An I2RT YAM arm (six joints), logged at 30 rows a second.
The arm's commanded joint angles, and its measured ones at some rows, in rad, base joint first. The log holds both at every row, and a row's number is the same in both.
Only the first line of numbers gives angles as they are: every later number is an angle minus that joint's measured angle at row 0.
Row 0, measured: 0.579 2.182 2.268 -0.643 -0.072 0.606
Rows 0 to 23, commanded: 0.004 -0.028 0.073 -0.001 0.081 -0.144; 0.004 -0.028 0.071 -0.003 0.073 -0.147; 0.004 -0.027 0.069 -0.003 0.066 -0.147; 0.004 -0.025 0.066 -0.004 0.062 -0.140; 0.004 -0.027 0.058 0.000 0.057 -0.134; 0.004 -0.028 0.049 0.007 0.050 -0.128; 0.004 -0.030 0.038 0.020 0.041 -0.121; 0.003 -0.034 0.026 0.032 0.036 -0.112; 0.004 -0.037 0.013 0.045 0.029 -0.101; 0.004 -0.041 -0.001 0.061 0.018 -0.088; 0.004 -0.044 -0.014 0.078 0.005 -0.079; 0.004 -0.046 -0.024 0.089 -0.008 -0.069; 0.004 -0.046 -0.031 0.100 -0.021 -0.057; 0.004 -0.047 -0.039 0.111 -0.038 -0.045; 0.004 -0.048 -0.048 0.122 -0.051 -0.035; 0.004 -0.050 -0.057 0.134 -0.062 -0.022; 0.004 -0.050 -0.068 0.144 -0.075 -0.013; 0.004 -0.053 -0.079 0.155 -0.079 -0.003; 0.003 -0.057 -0.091 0.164 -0.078 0.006; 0.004 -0.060 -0.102 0.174 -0.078 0.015; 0.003 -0.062 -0.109 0.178 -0.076 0.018; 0.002 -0.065 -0.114 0.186 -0.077 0.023; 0.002 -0.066 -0.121 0.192 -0.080 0.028; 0.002 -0.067 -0.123 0.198 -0.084 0.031
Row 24, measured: 0.000 -0.005 -0.123 0.118 -0.056 0.020
